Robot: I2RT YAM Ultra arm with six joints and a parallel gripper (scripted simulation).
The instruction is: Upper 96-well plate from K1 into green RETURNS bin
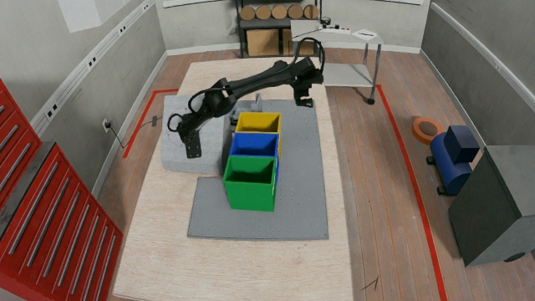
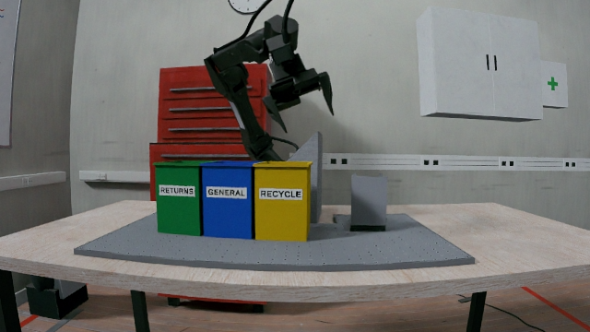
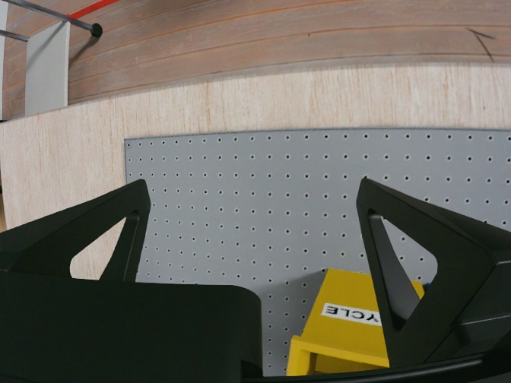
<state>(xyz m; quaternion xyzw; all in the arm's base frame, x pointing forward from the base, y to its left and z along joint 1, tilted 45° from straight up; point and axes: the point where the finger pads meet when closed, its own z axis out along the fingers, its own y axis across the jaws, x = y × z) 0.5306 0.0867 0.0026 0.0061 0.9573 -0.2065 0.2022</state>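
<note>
Right now the clear 96-well plate is 29 cm behind my hand, 19 cm to the left of it and 23 cm below it. Round my hand: yellow recycle bin 22 cm behind, 4 cm to the right, 18 cm below; then blue general bin 23 cm behind, 17 cm to the right, 18 cm below; then green returns bin 25 cm behind, 30 cm to the right, 18 cm below.
</note>
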